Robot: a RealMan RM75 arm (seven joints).
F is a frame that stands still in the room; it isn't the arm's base.
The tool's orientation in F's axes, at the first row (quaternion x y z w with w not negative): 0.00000 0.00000 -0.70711 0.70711
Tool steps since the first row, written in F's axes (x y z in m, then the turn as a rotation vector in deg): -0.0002 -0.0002 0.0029 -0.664 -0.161 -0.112; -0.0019 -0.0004 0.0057 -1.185 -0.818 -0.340; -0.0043 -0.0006 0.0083 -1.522 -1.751 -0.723; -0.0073 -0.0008 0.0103 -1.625 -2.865 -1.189; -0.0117 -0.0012 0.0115 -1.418 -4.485 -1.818; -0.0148 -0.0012 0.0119 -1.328 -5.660 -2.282; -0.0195 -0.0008 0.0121 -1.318 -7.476 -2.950; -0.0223 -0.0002 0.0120 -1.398 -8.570 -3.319; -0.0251 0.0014 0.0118 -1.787 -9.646 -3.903; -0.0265 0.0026 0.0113 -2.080 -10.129 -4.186; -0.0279 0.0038 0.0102 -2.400 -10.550 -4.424
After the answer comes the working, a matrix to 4 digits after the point.
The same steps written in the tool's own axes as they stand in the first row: 0.0002 -0.0002 0.0029 0.161 -0.664 -0.112; 0.0004 -0.0019 0.0057 0.818 -1.185 -0.340; 0.0006 -0.0043 0.0083 1.751 -1.522 -0.723; 0.0008 -0.0073 0.0103 2.865 -1.625 -1.189; 0.0012 -0.0117 0.0115 4.485 -1.418 -1.818; 0.0012 -0.0148 0.0119 5.660 -1.328 -2.282; 0.0008 -0.0195 0.0121 7.476 -1.318 -2.950; 0.0002 -0.0223 0.0120 8.570 -1.398 -3.319; -0.0014 -0.0251 0.0118 9.646 -1.787 -3.903; -0.0026 -0.0265 0.0113 10.129 -2.080 -4.186; -0.0038 -0.0279 0.0102 10.550 -2.400 -4.424
The tool's axes in the first row as the columns of a matrix, in F's axes (rounded; the answer above uses it unrounded):
0.0000 1.0000 0.0000
-1.0000 0.0000 0.0000
0.0000 0.0000 1.0000

